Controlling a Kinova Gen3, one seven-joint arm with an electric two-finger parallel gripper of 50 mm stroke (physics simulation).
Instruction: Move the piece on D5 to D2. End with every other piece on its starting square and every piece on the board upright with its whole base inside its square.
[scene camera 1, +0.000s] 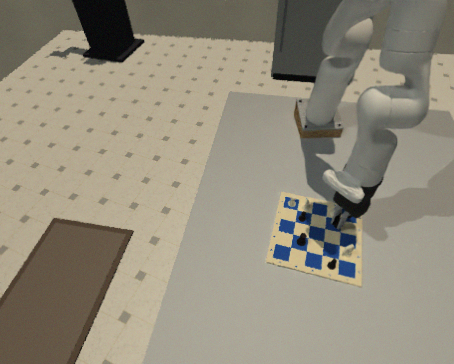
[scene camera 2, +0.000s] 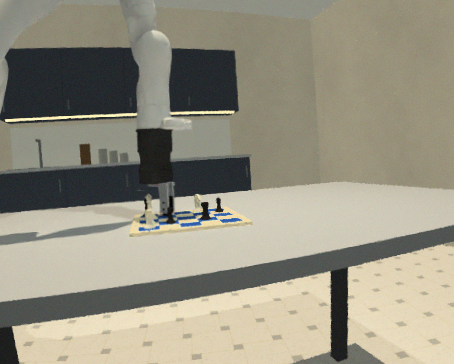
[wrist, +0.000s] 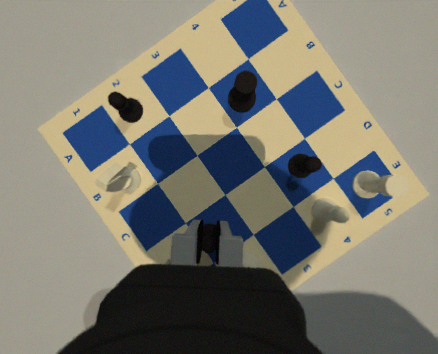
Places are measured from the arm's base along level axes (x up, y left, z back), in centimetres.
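Where they show: gripper, fingertip midpoint: (scene camera 1: 337, 224) (wrist: 209, 234); arm's base, link origin: (scene camera 1: 318, 114).
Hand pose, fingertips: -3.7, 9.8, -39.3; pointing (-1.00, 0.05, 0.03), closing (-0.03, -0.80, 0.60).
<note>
Each offset is from my fingertips to the top centre of the thing, as dx, dy, dz.
My gripper (scene camera 1: 339, 223) (scene camera 2: 167, 210) (wrist: 209, 234) is shut on a dark chess piece @[+2.6, +0.1, +0.2] (scene camera 1: 336, 220) (wrist: 210, 243), low over the D2 area of the blue and cream board (scene camera 1: 276, 225) (scene camera 2: 240, 223) (wrist: 52, 131). The piece looks upright; its base is hidden, so I cannot tell whether it touches the board. D5 is bare. A black pawn @[+2.3, -8.7, -0.4] (scene camera 1: 302, 217) (scene camera 2: 170, 216) (wrist: 300, 165) stands on D4. A white piece @[+2.3, -8.4, +3.5] (scene camera 1: 307, 204) (wrist: 327, 210) stands on E4, another white piece @[+2.5, -12.1, +3.6] (scene camera 1: 292, 202) (wrist: 367, 184) on E5.
A taller black piece @[+2.5, -7.9, -7.3] (scene camera 1: 301, 239) (scene camera 2: 205, 210) (wrist: 243, 95) stands on B4, a black pawn @[+2.3, -0.2, -11.4] (scene camera 1: 332, 264) (scene camera 2: 218, 204) (wrist: 130, 109) on A2, and a white knight @[+3.1, +3.0, -7.1] (scene camera 1: 348, 250) (scene camera 2: 198, 201) (wrist: 122, 180) on B1. Pieces by E1 and E2 are largely hidden behind my gripper.
</note>
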